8 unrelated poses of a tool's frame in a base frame.
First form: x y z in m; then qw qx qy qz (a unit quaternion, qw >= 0).
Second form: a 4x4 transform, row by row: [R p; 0 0 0 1], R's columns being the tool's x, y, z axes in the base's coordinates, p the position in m. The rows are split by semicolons. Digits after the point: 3 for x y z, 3 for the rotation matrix.
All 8 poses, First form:
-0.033 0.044 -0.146 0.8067 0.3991 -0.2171 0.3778
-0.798 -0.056 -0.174 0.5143 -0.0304 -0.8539 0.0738
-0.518 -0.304 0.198 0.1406 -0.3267 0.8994 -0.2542
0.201 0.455 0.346 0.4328 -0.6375 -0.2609 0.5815
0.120 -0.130 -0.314 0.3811 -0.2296 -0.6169 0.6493
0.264 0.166 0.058 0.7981 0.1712 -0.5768 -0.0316
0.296 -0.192 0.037 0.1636 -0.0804 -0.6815 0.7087
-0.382 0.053 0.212 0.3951 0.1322 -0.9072 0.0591
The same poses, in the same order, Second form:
0.620 -0.783 -0.049 -0.033; 0.436 0.396 -0.808 0.044; 0.652 0.480 0.587 -0.146; 0 0 0 1
-0.469 -0.024 -0.883 -0.798; 0.128 0.987 -0.095 -0.056; 0.874 -0.157 -0.460 -0.174; 0 0 0 1
-0.747 -0.516 0.419 -0.518; -0.659 0.657 -0.365 -0.304; -0.087 -0.549 -0.831 0.198; 0 0 0 1
0.188 -0.171 -0.967 0.201; 0.836 -0.489 0.248 0.455; -0.516 -0.855 0.051 0.346; 0 0 0 1
-0.604 -0.212 -0.768 0.120; 0.778 0.051 -0.626 -0.130; 0.172 -0.976 0.134 -0.314; 0 0 0 1
0.333 -0.147 -0.932 0.264; -0.248 0.939 -0.237 0.166; 0.910 0.310 0.276 0.058; 0 0 0 1
-0.934 -0.122 -0.337 0.296; 0.341 -0.018 -0.940 -0.192; 0.109 -0.992 0.058 0.037; 0 0 0 1
-0.653 -0.287 -0.701 -0.382; -0.193 0.958 -0.212 0.053; 0.732 -0.003 -0.681 0.212; 0 0 0 1

